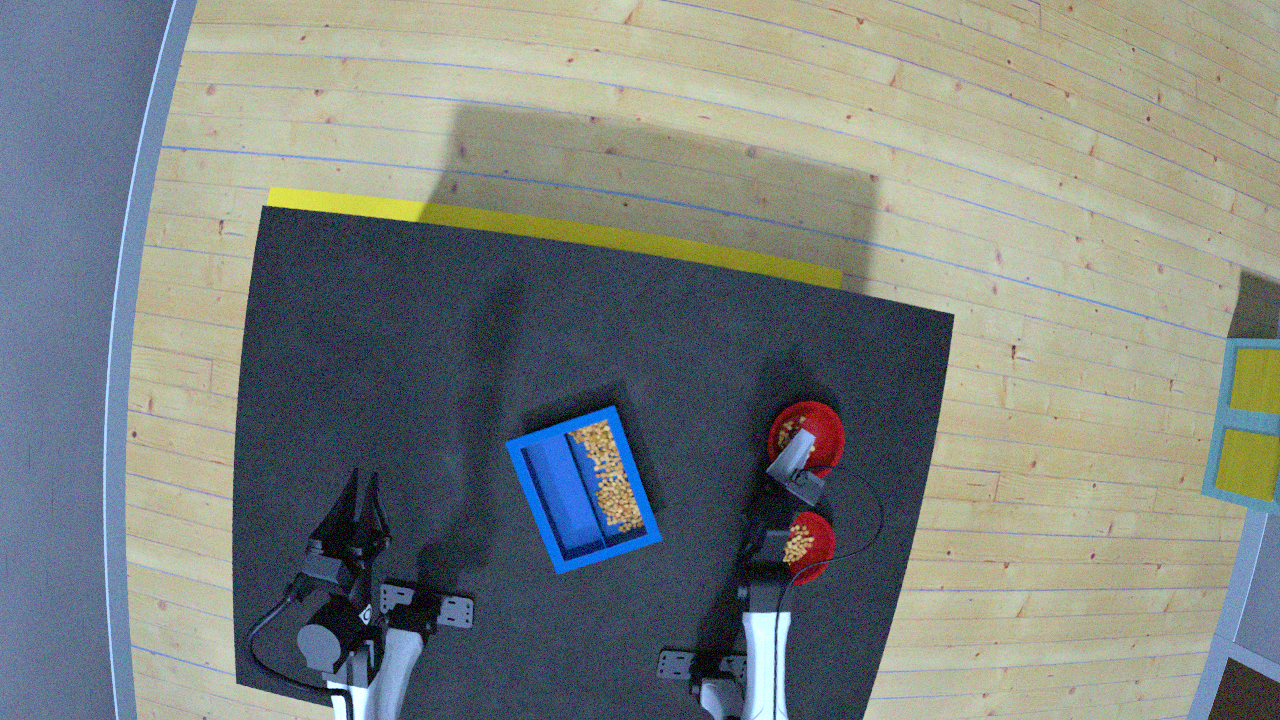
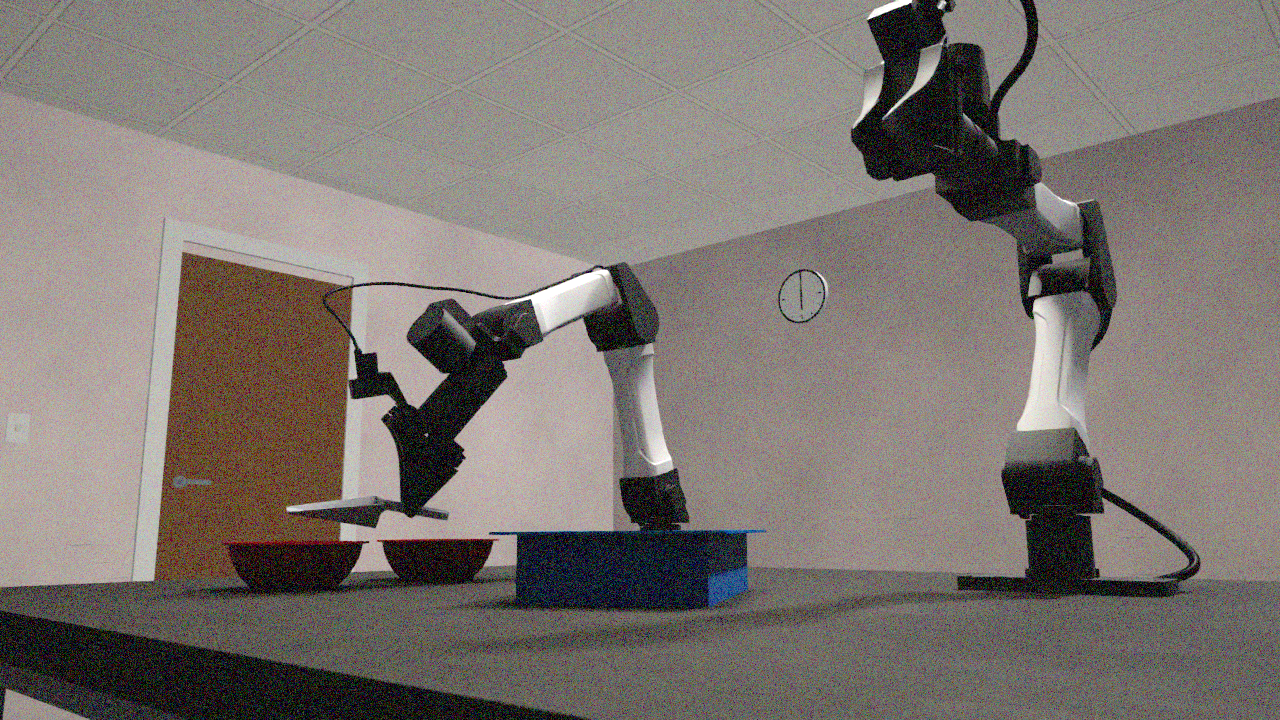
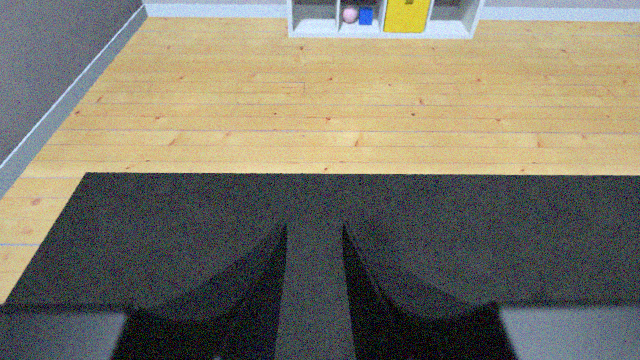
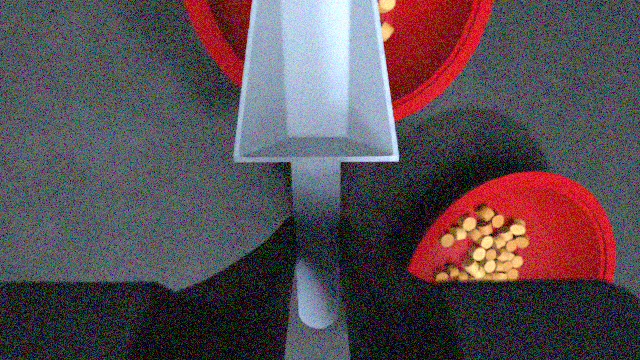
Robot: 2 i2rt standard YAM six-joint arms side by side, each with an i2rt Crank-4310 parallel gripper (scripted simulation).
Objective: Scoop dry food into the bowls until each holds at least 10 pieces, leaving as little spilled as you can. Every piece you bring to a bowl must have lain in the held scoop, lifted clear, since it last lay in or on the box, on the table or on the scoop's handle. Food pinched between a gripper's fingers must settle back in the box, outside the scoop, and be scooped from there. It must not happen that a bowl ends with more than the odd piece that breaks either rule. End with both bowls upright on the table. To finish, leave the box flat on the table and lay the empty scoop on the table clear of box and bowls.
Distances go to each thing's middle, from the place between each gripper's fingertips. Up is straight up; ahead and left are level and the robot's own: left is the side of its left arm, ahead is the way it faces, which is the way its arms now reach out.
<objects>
My right hand point(image 2: 405, 514) is 330 mm to the right of the blue box point(image 2: 682, 568), 80 mm past it and 50 mm above it.
The blue box is 3 cm behind my left hand point(image 2: 867, 129), 31 cm to the right of it and 33 cm below it.
</objects>
